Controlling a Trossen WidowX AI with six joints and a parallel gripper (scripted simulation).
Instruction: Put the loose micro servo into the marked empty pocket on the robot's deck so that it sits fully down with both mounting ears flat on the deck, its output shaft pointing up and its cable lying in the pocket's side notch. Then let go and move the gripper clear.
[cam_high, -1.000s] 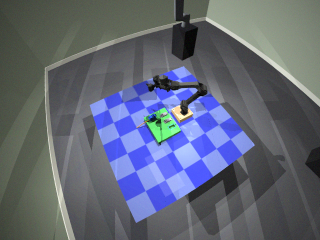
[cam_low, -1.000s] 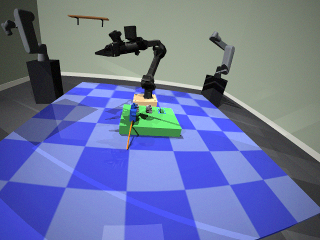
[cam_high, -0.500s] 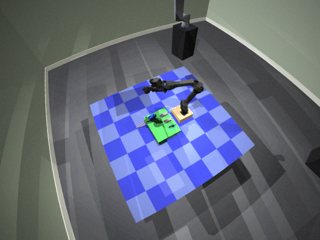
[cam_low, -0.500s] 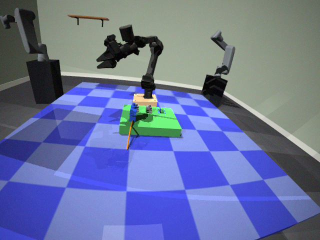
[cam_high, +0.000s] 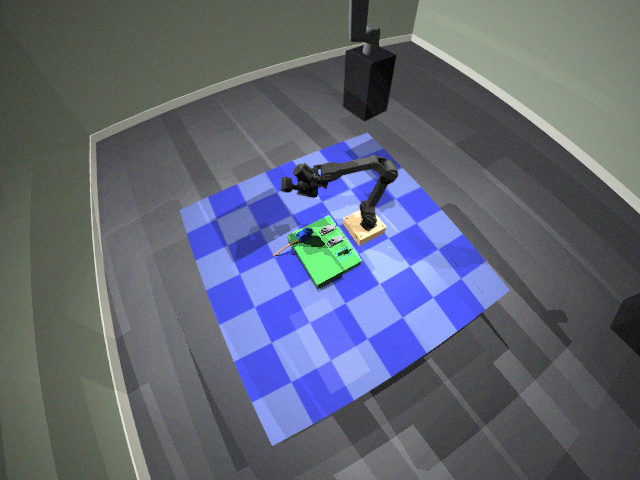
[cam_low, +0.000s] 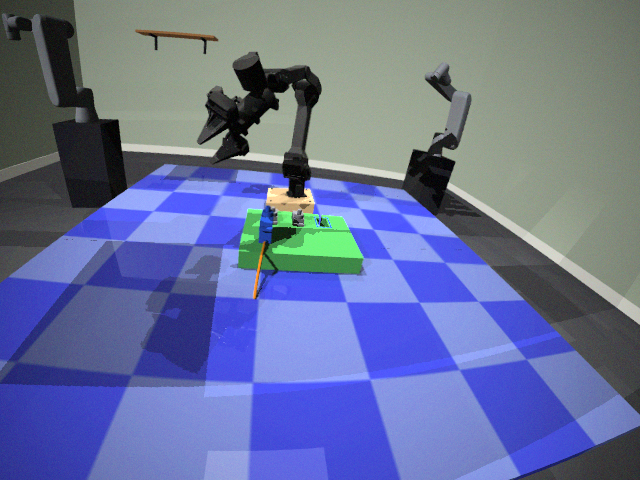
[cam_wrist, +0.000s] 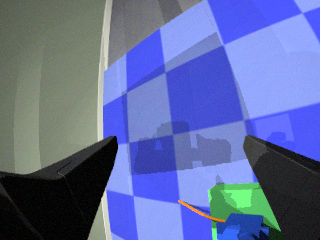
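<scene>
My gripper tip is now 3 cm short of the green deck, 24 cm to the right of it and 22 cm above it.
</scene>
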